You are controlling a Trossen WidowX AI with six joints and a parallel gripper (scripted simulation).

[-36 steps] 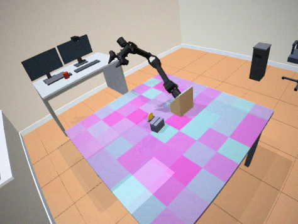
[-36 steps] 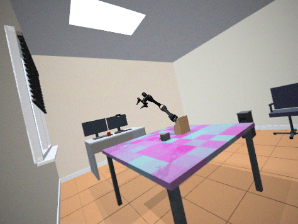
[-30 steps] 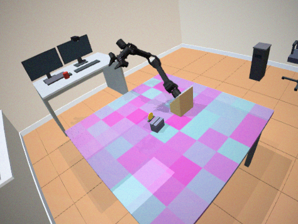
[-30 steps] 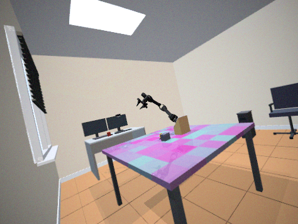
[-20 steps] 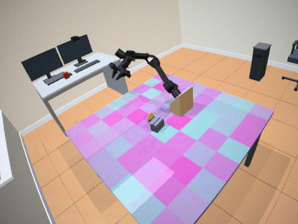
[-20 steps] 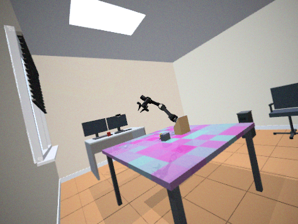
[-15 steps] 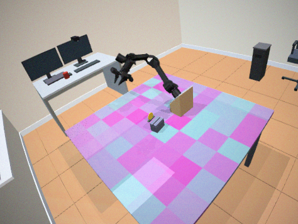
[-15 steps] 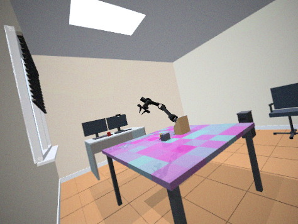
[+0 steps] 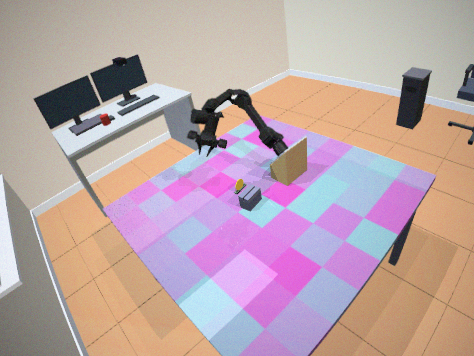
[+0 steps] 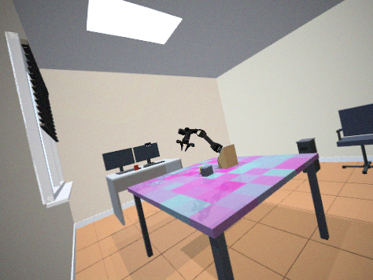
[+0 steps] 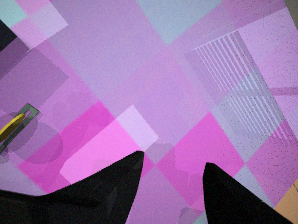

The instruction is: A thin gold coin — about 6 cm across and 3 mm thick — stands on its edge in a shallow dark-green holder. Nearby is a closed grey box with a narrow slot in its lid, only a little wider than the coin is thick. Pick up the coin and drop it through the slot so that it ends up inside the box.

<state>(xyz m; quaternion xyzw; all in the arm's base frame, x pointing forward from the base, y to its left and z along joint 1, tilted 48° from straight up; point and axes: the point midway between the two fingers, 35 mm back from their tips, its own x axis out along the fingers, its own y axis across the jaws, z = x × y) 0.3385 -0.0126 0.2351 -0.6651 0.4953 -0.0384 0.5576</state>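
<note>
My gripper tip is now 12 cm past the gold coin, 8 cm to the right of it and 22 cm above it.
</note>
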